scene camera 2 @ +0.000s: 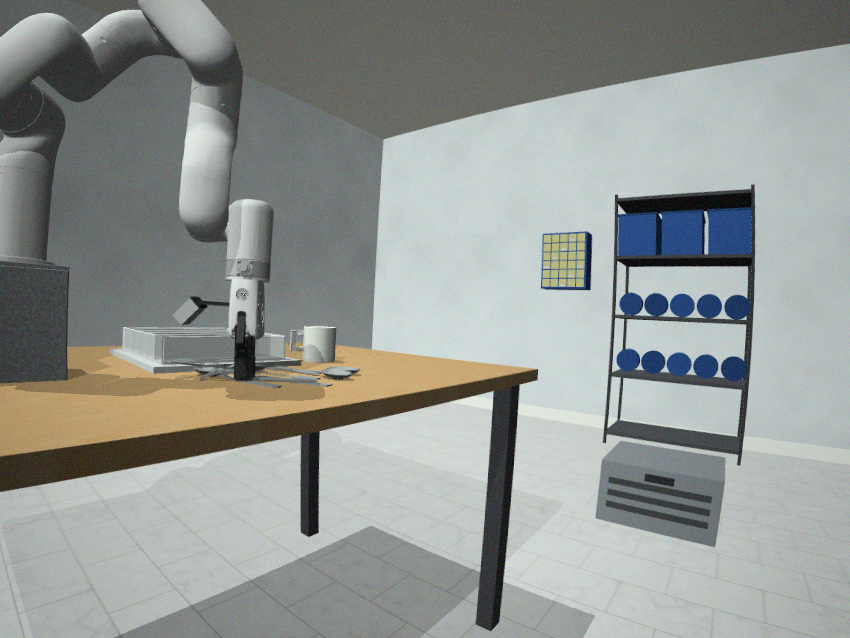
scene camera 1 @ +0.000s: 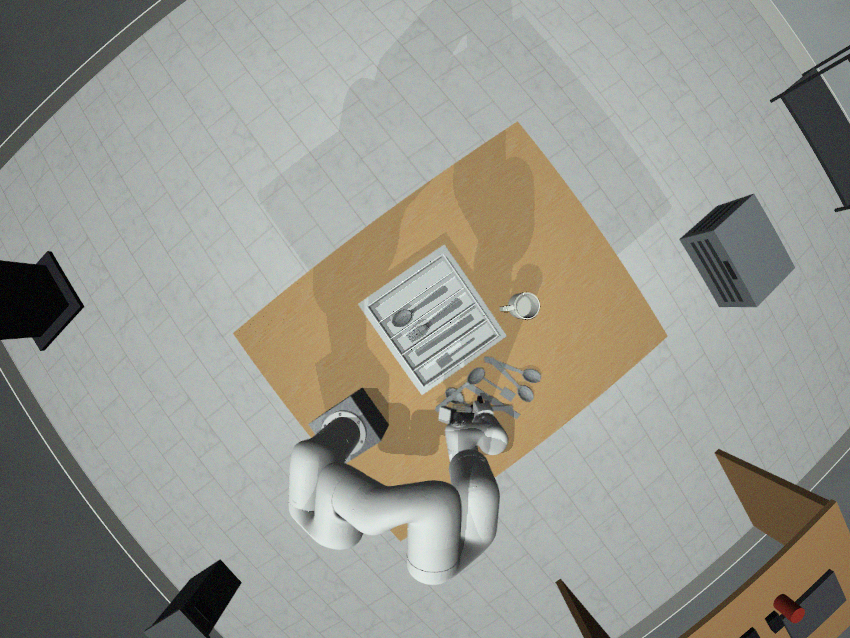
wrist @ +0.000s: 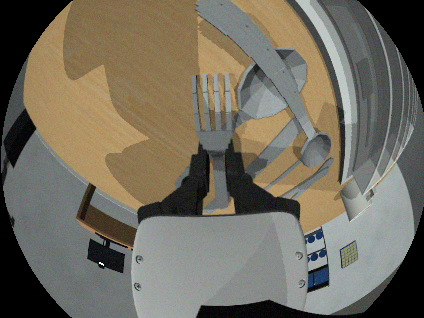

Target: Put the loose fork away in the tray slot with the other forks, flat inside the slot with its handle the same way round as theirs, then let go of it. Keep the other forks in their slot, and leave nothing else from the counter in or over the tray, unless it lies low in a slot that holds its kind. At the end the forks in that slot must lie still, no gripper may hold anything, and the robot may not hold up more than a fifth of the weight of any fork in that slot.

Scene:
white mug: scene camera 2; scene camera 1 528, 306; wrist
same spot on white mug: [wrist: 354, 202] = [scene camera 2: 313, 340]

